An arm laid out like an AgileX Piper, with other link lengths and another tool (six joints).
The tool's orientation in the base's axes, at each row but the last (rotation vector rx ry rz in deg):
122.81, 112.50, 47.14
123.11, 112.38, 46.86
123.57, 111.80, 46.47
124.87, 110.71, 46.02
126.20, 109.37, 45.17
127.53, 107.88, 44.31
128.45, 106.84, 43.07
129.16, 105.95, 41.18
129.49, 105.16, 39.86
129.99, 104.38, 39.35
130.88, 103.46, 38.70
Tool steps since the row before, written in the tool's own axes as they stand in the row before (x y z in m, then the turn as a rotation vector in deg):
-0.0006, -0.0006, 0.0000, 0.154, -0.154, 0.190
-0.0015, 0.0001, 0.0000, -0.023, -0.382, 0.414
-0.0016, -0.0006, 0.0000, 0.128, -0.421, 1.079
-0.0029, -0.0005, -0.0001, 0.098, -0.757, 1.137
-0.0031, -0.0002, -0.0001, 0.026, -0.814, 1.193
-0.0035, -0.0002, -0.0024, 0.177, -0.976, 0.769
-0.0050, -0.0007, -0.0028, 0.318, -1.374, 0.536
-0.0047, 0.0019, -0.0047, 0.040, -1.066, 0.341
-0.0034, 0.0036, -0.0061, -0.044, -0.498, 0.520
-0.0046, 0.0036, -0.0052, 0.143, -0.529, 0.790
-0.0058, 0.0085, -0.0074, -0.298, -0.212, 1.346
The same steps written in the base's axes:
-0.0005, -0.0005, -0.0004, -0.047, 0.221, -0.181
0.0001, -0.0014, -0.0004, -0.149, 0.147, -0.524
-0.0006, -0.0014, -0.0007, 0.127, 0.469, -1.059
-0.0006, -0.0027, -0.0010, -0.146, 0.515, -1.261
-0.0004, -0.0029, -0.0009, -0.176, 0.471, -1.354
-0.0016, -0.0038, 0.0009, -0.498, 0.553, -1.011
-0.0024, -0.0052, 0.0007, -0.940, 0.729, -0.929
-0.0010, -0.0058, 0.0036, -0.789, 0.354, -0.711
0.0000, -0.0052, 0.0059, -0.219, 0.168, -0.666
0.0002, -0.0061, 0.0048, -0.099, 0.398, -0.870
0.0033, -0.0089, 0.0084, 0.347, -0.019, -1.351

